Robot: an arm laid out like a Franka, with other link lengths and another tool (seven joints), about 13 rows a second.
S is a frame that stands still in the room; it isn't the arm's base.
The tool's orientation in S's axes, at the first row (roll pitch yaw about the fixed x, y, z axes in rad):
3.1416 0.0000 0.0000
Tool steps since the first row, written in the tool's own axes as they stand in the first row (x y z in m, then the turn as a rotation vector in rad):
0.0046 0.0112 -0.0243 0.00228 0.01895 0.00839
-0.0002 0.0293 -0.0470 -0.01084 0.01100 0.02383
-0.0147 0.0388 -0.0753 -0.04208 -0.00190 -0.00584
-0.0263 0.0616 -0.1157 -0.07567 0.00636 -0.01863
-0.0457 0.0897 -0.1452 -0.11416 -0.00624 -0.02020
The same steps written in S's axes. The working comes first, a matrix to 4 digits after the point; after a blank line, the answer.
The tool's axes in the first row as the columns of a matrix, in S's axes (used below as rounded here):
1.0000 0.0000 0.0000
0.0000 -1.0000 0.0000
0.0000 0.0000 -1.0000

0.0046 -0.0112 0.0243 0.00228 -0.01895 -0.00839
-0.0002 -0.0293 0.0470 -0.01084 -0.01100 -0.02383
-0.0147 -0.0388 0.0753 -0.04208 0.00190 0.00584
-0.0263 -0.0616 0.1157 -0.07567 -0.00636 0.01863
-0.0457 -0.0897 0.1452 -0.11416 0.00624 0.02020

